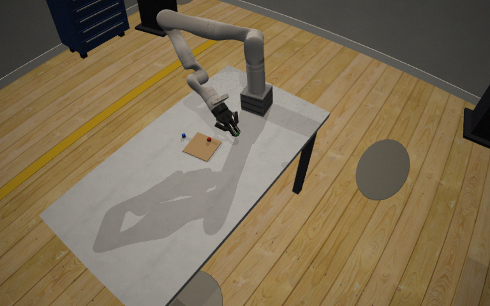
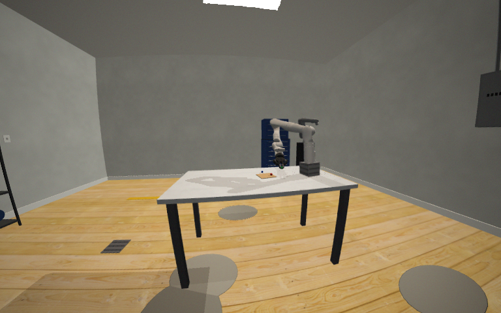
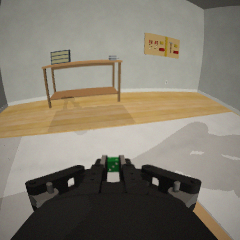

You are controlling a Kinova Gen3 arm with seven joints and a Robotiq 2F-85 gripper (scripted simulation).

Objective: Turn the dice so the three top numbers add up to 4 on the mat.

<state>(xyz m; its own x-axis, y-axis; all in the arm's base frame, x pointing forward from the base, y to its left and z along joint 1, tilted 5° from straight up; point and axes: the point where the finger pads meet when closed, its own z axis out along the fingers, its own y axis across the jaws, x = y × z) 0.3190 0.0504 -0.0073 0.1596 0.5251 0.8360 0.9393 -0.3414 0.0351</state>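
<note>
My hand is 30 mm short of the red die, 130 mm to the left of it and 100 mm above it. From my hand the other things lie so: blue die (70 mm ahead, 260 mm to the right, 100 mm below); tan mat (80 mm ahead, 140 mm to the right, 110 mm below); green die (10 mm to the left, 10 mm below).
</note>
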